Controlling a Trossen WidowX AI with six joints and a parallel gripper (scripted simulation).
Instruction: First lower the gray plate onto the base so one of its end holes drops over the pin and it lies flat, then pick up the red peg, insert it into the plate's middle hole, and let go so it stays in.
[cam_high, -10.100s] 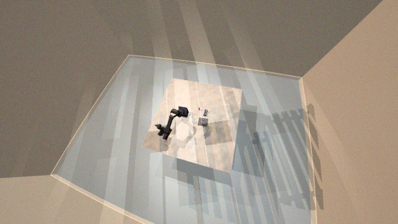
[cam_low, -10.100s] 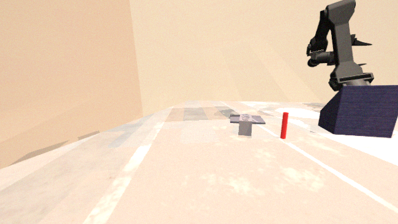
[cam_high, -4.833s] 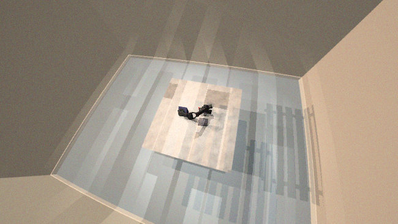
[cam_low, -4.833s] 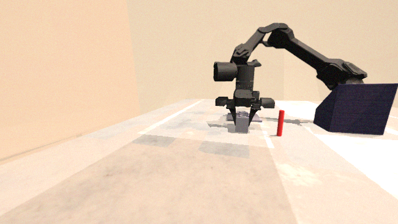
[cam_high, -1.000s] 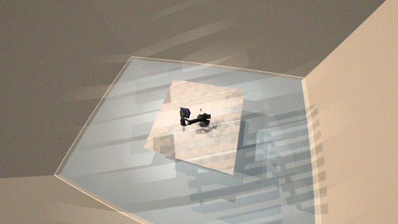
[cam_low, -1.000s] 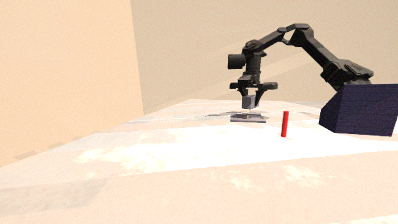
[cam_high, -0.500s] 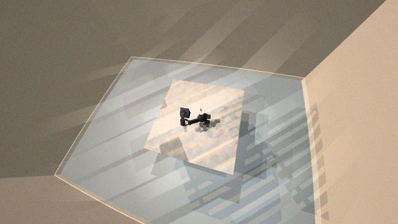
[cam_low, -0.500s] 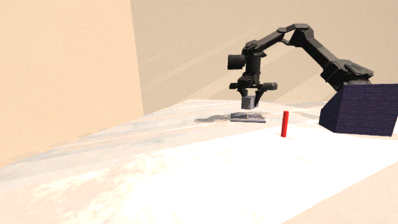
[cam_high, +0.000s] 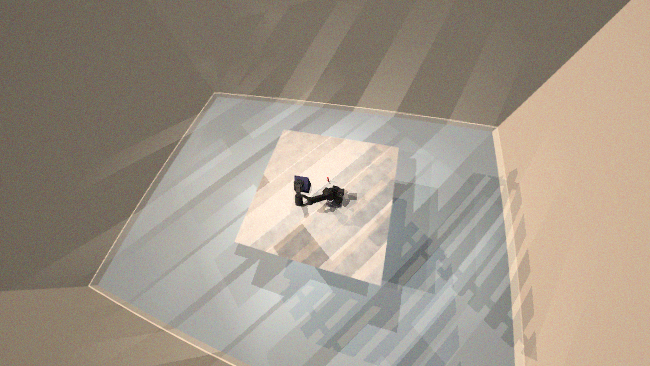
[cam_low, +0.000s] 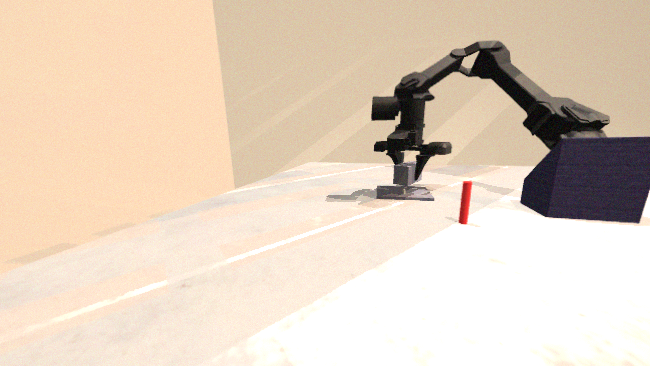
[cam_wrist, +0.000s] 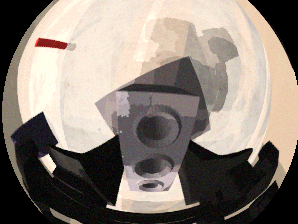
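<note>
Right now the square base is 10 mm ahead of my gripper tip, 10 mm to the left of it and 30 mm below it. Round my gripper tip: gray plate: 30 mm above; red peg: 110 mm behind, 170 mm to the left.
</note>
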